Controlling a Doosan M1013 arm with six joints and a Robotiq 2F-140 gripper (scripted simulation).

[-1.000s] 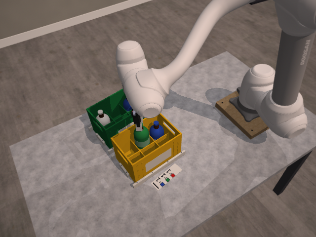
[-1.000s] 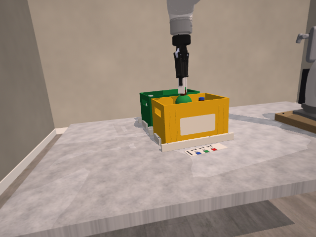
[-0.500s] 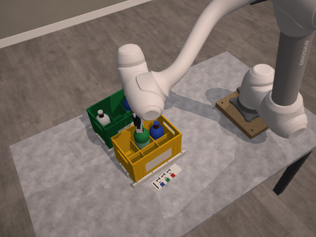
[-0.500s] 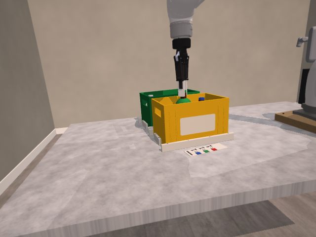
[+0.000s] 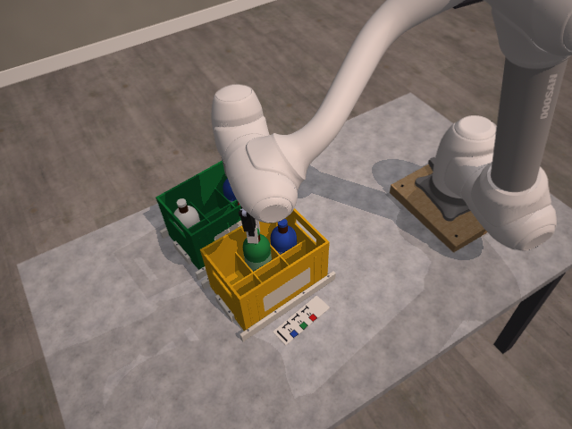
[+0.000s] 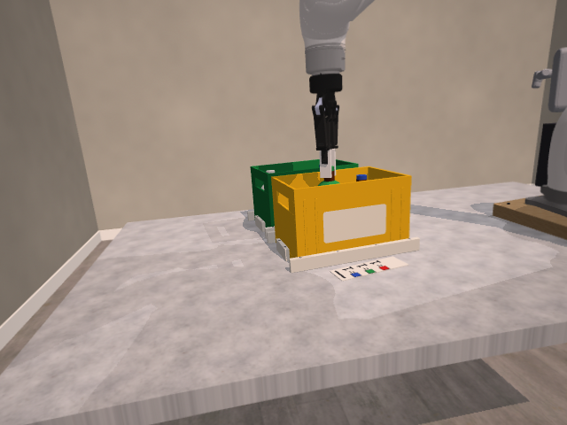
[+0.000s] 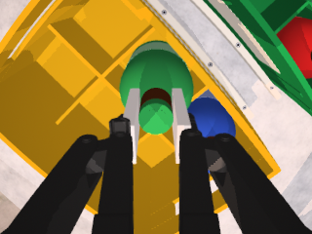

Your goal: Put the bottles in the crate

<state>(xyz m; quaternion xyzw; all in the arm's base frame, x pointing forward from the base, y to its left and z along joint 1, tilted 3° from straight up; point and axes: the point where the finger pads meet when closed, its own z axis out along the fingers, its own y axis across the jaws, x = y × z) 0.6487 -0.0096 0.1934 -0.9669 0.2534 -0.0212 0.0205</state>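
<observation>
Now: hand 80 mm above the green bottle. Also, from my hand: yellow crate: 120 mm below, 40 mm to the left, 10 mm behind; then blue bottle: 110 mm below, 90 mm behind, 20 mm to the right; then red-capped bottle: 180 mm to the right, 110 mm below, 50 mm behind.
</observation>
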